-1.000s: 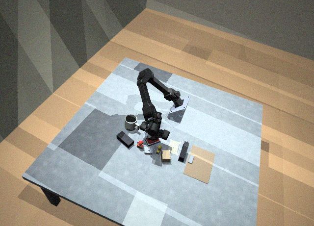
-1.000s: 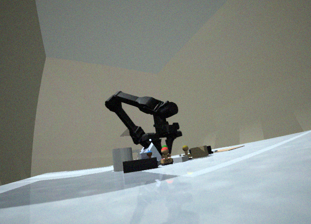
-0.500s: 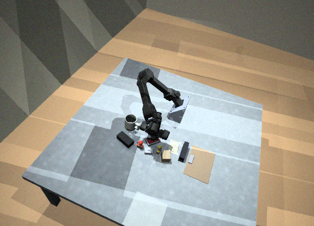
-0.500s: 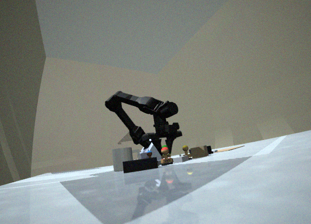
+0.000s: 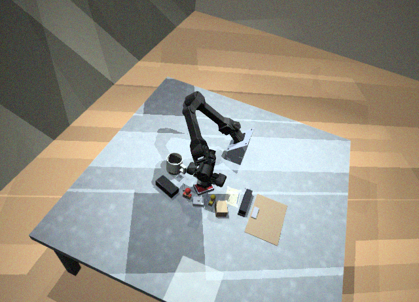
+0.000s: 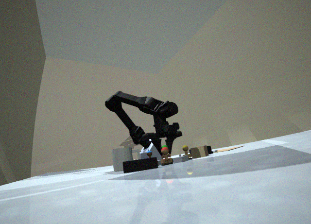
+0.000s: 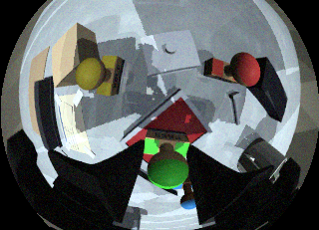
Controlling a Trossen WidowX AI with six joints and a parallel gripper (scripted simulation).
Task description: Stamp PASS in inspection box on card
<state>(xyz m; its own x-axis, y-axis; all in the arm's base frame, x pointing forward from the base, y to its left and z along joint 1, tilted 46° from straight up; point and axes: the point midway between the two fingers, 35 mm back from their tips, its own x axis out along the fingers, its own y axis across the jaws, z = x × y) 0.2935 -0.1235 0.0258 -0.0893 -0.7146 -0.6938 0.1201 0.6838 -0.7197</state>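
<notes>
Now: gripper tip right at the green-knobbed stamp. The rest, counted from my gripper tip: blue-knobbed stamp 8 cm behind, 3 cm to the right, 2 cm below; red ink pad 3 cm below; yellow-knobbed stamp 7 cm ahead, 6 cm to the left, 2 cm below.
</notes>
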